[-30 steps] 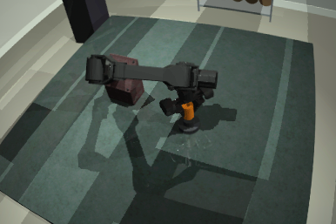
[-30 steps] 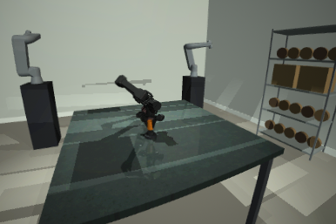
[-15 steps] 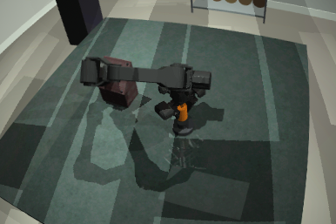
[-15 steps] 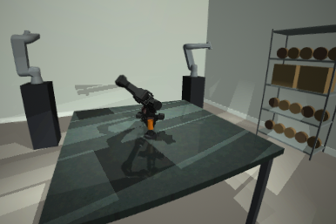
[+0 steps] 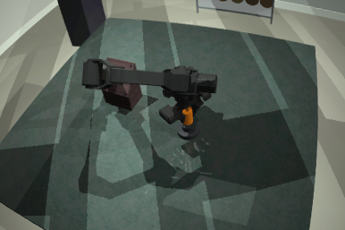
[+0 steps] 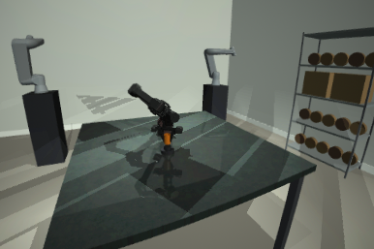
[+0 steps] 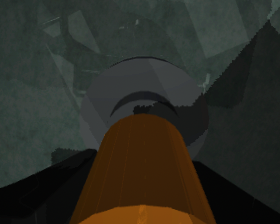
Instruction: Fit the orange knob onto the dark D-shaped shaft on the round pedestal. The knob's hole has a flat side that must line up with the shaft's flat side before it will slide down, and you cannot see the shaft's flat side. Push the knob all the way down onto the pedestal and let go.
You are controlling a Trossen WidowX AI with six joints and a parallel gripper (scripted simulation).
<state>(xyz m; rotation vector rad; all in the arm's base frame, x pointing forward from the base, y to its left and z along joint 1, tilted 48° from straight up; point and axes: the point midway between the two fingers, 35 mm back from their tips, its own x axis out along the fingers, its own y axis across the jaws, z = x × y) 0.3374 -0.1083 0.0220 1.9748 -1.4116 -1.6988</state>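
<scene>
Now: the orange knob 2 cm above my gripper tip. The rest, counted from my gripper tip: round pedestal 4 cm below.
</scene>
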